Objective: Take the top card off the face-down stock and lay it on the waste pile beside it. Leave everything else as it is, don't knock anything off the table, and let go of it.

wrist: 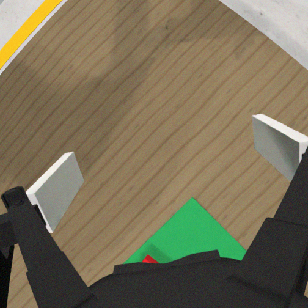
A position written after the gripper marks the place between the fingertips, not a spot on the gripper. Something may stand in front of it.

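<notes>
Visible: a green mat (191, 229) and the gripper (163, 149).
</notes>
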